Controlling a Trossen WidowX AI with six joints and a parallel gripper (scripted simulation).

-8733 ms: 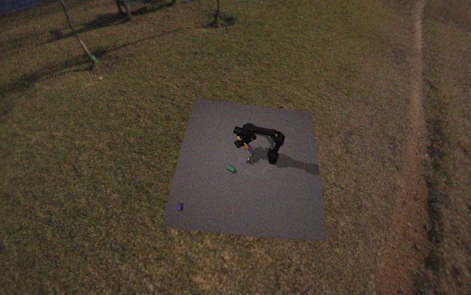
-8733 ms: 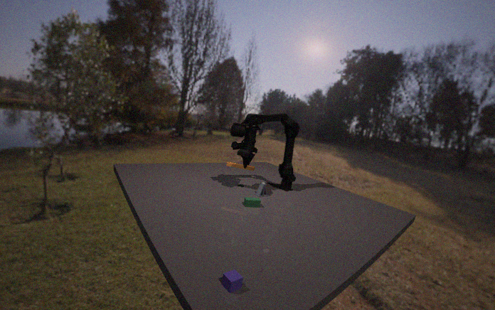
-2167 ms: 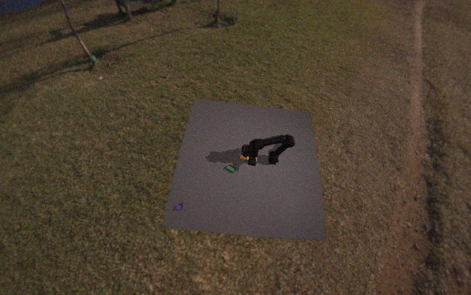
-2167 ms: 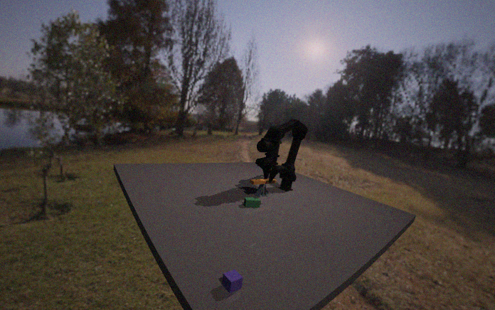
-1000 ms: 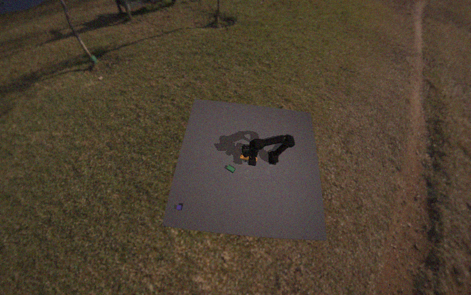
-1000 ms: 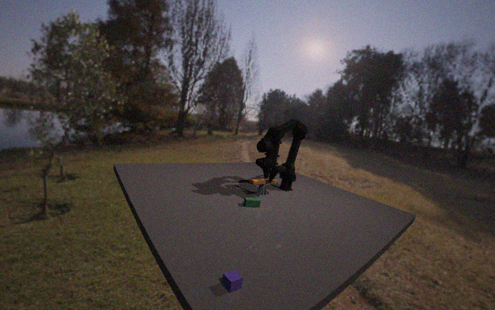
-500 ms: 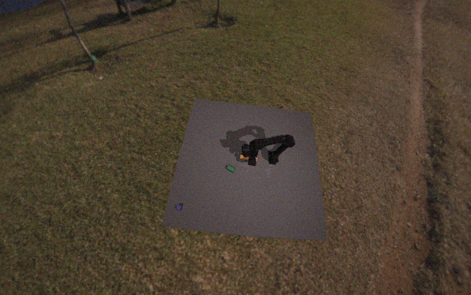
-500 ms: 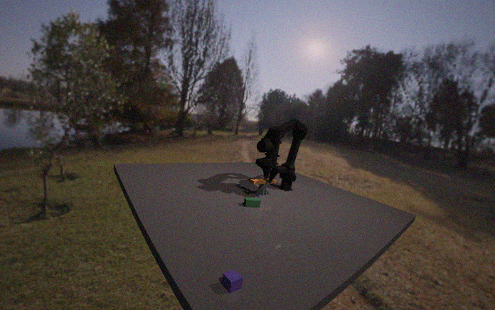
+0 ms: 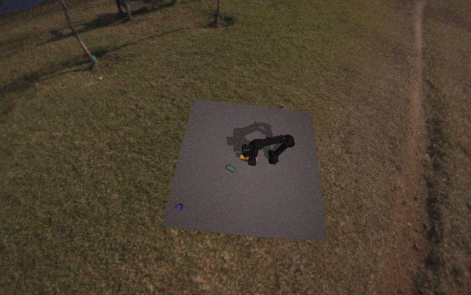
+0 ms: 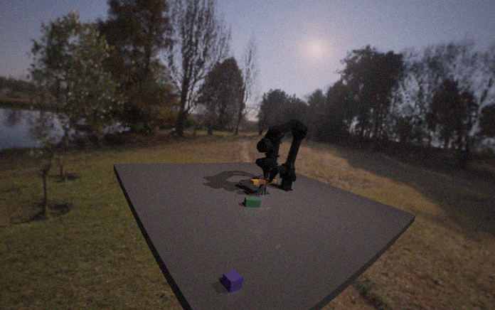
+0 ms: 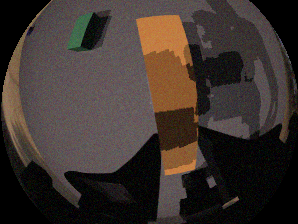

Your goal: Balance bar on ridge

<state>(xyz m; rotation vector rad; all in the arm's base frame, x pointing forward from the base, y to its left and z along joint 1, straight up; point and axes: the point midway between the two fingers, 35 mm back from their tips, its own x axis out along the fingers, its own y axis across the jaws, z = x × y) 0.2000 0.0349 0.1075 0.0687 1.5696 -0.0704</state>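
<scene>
Now: the orange bar 30 mm ahead of my gripper tip. Round my gripper tip: green block (170 mm ahead, 90 mm to the left, 60 mm below); then purple cube (540 mm ahead, 470 mm to the left, 60 mm below).
</scene>
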